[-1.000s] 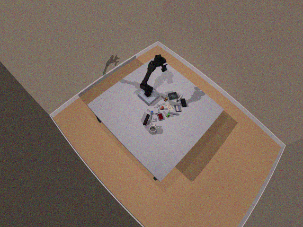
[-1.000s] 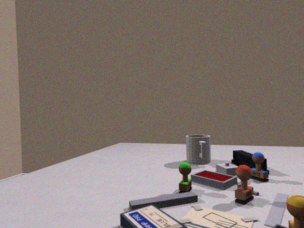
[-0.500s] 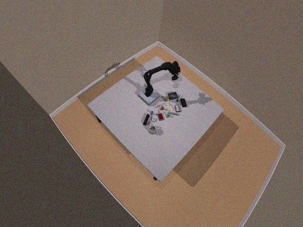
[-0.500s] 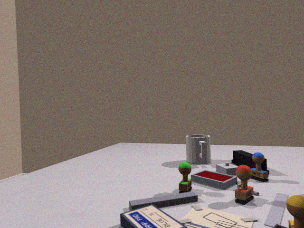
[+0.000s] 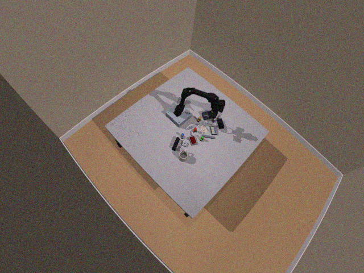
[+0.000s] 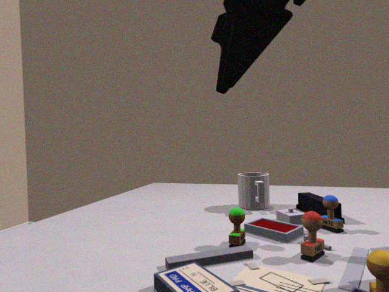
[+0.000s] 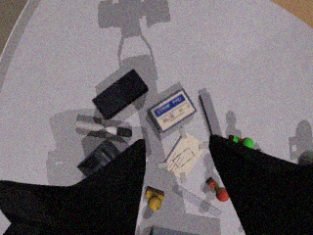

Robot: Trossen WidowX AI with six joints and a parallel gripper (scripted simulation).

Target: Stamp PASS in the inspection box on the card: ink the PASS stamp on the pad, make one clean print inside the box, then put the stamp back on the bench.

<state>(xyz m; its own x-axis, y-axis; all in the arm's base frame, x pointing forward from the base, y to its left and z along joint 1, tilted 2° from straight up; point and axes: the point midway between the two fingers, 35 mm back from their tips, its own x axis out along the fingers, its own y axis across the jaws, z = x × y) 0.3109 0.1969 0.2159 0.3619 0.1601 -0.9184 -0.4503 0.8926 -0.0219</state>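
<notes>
My gripper tip is now 40 mm short of the green-knobbed stamp, 180 mm to the left of it and 210 mm above it. Round my gripper tip: grey bar: 60 mm ahead, 100 mm to the right, 230 mm below; then card: 40 mm behind, 70 mm to the right, 230 mm below; then yellow-knobbed stamp: 150 mm behind, 50 mm to the right, 210 mm below.
</notes>
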